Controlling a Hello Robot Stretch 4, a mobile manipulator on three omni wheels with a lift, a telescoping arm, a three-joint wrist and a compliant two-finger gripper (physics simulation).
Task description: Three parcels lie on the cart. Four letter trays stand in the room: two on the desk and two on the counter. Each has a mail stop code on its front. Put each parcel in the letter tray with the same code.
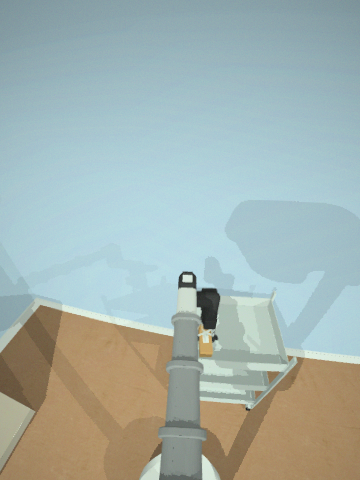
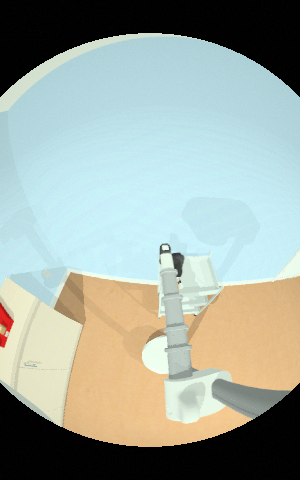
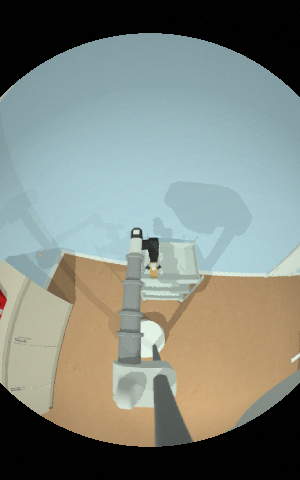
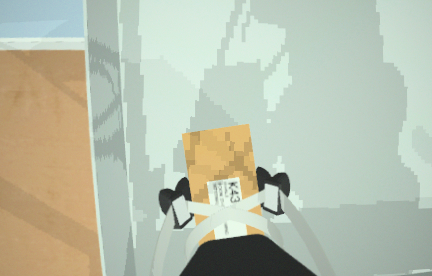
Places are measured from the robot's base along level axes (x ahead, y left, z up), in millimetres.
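Pixels of known places: gripper, fingertip midpoint: (image 1: 204,340) (image 3: 152,268) (image 4: 223,187); robot's base, origin of the base link: (image 2: 162,353) (image 3: 144,337).
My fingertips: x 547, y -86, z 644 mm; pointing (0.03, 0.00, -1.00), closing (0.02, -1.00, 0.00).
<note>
Ahead of a thing's pixels: the offset from my fingertips to its top centre. "spot": to the spot under its first point.
A tan parcel @(dx -9, dy +0, dz +46 mm) (image 1: 205,349) (image 3: 154,273) (image 4: 220,155) with a white label reading K43 lies near the left side wall of the white cart (image 1: 250,365) (image 2: 200,270) (image 3: 182,260) (image 4: 340,125). My gripper (image 1: 207,338) (image 3: 154,267) (image 4: 223,187) is shut on this parcel, one black fingertip against each long side. Whether the parcel is lifted off the cart cannot be told. A red letter tray @(spot: dx -556, dy +1217, dz +241 mm) (image 2: 6,322) (image 3: 2,301) shows partly at the left edge, with something tan inside; its code does not show. The other two parcels cannot be made out on the cart.
A cream cabinet @(spot: dx -592, dy +1035, dz -136 mm) (image 2: 50,345) (image 3: 37,325) with drawers stands at the left, under the red tray. A light blue wall (image 1: 180,150) rises behind the cart. The cart has lower shelves and a slanting handle @(spot: dx -137, dy -327, dz -125 mm) (image 1: 275,382) at its near right corner.
</note>
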